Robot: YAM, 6 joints.
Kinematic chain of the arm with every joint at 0, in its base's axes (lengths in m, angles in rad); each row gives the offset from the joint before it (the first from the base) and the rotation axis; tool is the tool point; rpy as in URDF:
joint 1: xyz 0 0 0.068 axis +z
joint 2: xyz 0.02 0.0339 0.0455 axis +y
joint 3: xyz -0.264 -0.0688 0 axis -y
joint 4: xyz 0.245 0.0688 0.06 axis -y
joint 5: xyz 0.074 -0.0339 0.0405 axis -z
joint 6: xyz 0.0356 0 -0.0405 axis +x
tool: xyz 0 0 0 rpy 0 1.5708 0
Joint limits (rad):
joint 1: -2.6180..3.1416
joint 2: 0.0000..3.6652
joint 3: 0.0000..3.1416
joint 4: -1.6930..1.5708
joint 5: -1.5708..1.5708
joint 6: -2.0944..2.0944
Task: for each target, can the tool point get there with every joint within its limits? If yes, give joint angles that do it. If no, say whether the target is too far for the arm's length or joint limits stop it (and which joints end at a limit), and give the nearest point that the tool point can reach.
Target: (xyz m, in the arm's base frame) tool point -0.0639 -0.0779 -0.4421
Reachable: no: joint limits stop it (at a limit: joint 2) | nearest point -0.0820 -0.1000 -0.3601 | short by 0.087 m
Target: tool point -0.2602 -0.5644 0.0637
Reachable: yes | joints -2.0038 2.9515 2.5411 -0.1356 -0.0172 -1.4089
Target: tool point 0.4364 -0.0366 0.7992
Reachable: no: too far | nearest point 0.3445 -0.0289 0.6479 | short by 0.177 m
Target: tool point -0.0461 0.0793 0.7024
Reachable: yes | joints -0.8472 1.3207 2.5685 0.9977 -0.5289 1.0722
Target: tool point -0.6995 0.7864 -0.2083
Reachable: no: too far | nearest point -0.4104 0.4614 -0.0727 | short by 0.456 m
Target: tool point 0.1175 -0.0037 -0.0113
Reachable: yes | joints -0.2422 2.8088 0.7547 -1.4326 -0.7641 -0.3838
